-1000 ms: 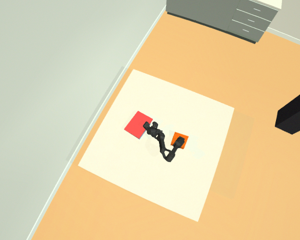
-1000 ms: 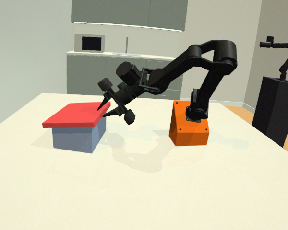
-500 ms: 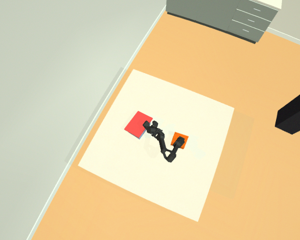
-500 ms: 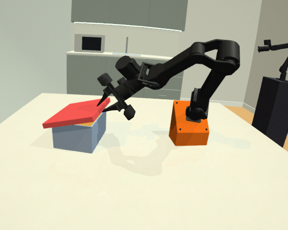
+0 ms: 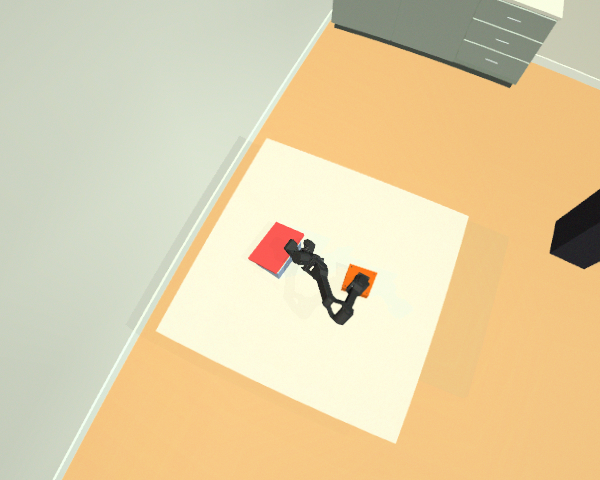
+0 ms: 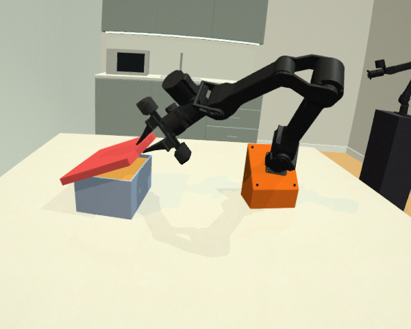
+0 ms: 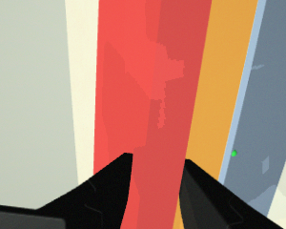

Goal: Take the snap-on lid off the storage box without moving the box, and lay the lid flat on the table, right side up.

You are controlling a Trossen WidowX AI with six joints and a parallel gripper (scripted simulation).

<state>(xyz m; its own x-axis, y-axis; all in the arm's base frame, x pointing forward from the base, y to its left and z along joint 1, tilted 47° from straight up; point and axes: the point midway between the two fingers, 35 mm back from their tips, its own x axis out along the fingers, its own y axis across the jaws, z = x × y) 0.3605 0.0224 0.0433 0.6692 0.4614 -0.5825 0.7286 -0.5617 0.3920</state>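
The red lid is 8 cm ahead of my gripper tip, 1 cm to the right of it and 3 cm below it. The rest, counted from my gripper tip: storage box (6 cm ahead, 1 cm to the right, 10 cm below).
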